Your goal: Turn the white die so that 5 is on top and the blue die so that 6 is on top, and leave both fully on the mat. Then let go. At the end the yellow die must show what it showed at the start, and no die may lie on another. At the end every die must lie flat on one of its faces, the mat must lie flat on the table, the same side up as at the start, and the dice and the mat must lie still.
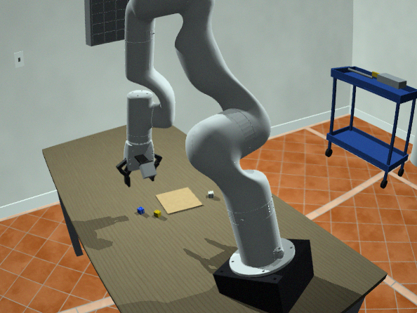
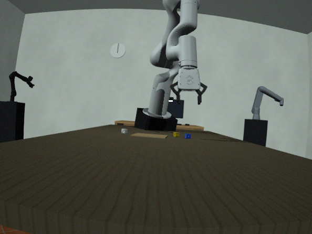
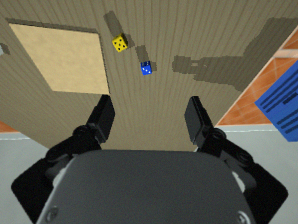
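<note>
Right now my hand is 60 mm past the white die, 270 mm to the left of it and 150 mm above it. The rest, counted from my hand: tan mat (160 mm to the right, 160 mm below); then yellow die (20 mm behind, 40 mm to the right, 150 mm below); then blue die (30 mm ahead, 10 mm to the right, 150 mm below).
</note>
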